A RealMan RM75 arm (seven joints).
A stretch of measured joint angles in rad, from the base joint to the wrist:
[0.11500 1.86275 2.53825 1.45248 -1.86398 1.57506 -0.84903]
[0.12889 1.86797 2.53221 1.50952 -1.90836 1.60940 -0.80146]
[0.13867 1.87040 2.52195 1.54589 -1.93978 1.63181 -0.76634]
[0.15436 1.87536 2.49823 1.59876 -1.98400 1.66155 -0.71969]
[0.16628 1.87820 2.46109 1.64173 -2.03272 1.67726 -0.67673]
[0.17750 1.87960 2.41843 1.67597 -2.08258 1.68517 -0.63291]
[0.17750 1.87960 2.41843 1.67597 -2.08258 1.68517 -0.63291]
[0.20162 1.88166 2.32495 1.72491 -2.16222 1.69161 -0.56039]
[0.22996 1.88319 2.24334 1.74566 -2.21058 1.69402 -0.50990]
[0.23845 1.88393 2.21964 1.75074 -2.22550 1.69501 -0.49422]
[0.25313 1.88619 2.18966 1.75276 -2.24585 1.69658 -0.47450]
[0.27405 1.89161 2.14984 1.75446 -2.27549 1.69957 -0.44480]
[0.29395 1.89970 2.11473 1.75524 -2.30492 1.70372 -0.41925]
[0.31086 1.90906 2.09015 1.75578 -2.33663 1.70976 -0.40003]
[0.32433 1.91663 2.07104 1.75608 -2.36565 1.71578 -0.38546]
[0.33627 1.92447 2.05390 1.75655 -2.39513 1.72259 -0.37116]
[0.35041 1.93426 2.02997 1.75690 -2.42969 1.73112 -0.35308]
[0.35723 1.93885 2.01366 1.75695 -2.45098 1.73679 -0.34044]
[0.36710 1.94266 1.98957 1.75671 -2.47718 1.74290 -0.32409]
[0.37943 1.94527 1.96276 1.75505 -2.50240 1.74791 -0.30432]
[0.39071 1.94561 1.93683 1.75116 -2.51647 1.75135 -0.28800]
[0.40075 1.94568 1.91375 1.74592 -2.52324 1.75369 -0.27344]
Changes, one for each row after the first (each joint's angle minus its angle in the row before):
[0.01389 0.00522 -0.00604 0.05704 -0.04438 0.03434 0.04757]
[0.00978 0.00243 -0.01026 0.03637 -0.03142 0.02241 0.03512]
[0.01569 0.00496 -0.02372 0.05287 -0.04422 0.02974 0.04665]
[0.01192 0.00284 -0.03714 0.04297 -0.04872 0.01571 0.04296]
[0.01122 0.00140 -0.04266 0.03424 -0.04986 0.00791 0.04382]
[0.00000 0.00000 0.00000 0.00000 0.00000 0.00000 0.00000]
[0.02412 0.00206 -0.09348 0.04894 -0.07964 0.00644 0.07252]
[0.02834 0.00153 -0.08161 0.02075 -0.04836 0.00241 0.05049]
[0.00849 0.00074 -0.02370 0.00508 -0.01492 0.00099 0.01568]
[0.01468 0.00226 -0.02998 0.00202 -0.02035 0.00157 0.01972]
[0.02092 0.00542 -0.03982 0.00170 -0.02964 0.00299 0.02970]
[0.01990 0.00809 -0.03511 0.00078 -0.02943 0.00415 0.02555]
[0.01691 0.00936 -0.02458 0.00054 -0.03171 0.00604 0.01922]
[0.01347 0.00757 -0.01911 0.00030 -0.02902 0.00602 0.01457]
[0.01194 0.00784 -0.01714 0.00047 -0.02948 0.00681 0.01430]
[0.01414 0.00979 -0.02393 0.00035 -0.03456 0.00853 0.01808]
[0.00682 0.00459 -0.01631 0.00005 -0.02129 0.00567 0.01264]
[0.00987 0.00381 -0.02409 -0.00024 -0.02620 0.00611 0.01635]
[0.01233 0.00261 -0.02681 -0.00166 -0.02522 0.00501 0.01977]
[0.01128 0.00034 -0.02593 -0.00389 -0.01407 0.00344 0.01632]
[0.01004 0.00007 -0.02308 -0.00524 -0.00677 0.00234 0.01456]

